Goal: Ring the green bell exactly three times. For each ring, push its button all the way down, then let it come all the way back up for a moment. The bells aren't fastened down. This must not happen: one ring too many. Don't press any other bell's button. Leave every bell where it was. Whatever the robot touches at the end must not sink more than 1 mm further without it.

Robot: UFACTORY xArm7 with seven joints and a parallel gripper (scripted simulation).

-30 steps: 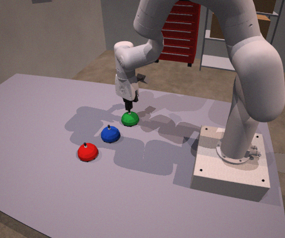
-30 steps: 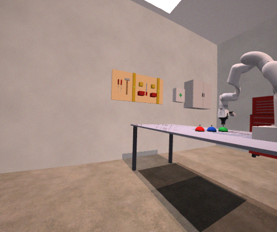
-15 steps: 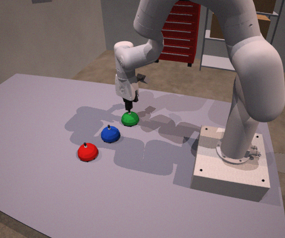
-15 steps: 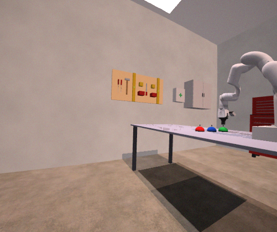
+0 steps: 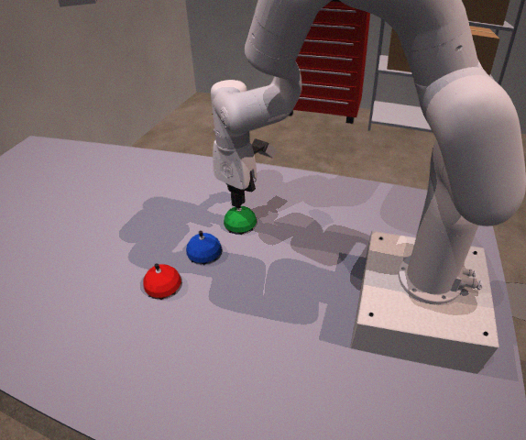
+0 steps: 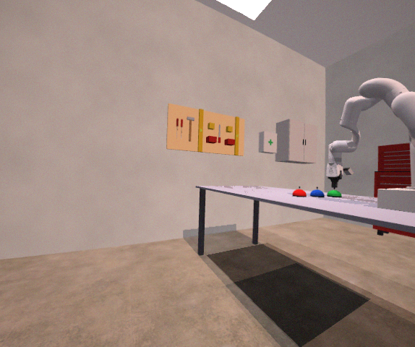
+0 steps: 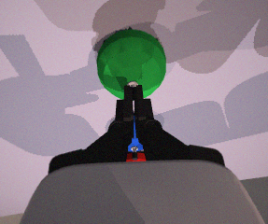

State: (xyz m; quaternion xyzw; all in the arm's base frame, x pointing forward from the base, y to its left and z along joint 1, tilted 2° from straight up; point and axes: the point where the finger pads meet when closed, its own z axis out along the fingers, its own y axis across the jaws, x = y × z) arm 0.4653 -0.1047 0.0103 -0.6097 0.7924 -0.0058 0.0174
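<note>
The green bell lies 50 mm below my hand. Round my hand: red bell (70 mm ahead, 250 mm to the left, 40 mm below); blue bell (30 mm ahead, 130 mm to the left, 40 mm below).
</note>
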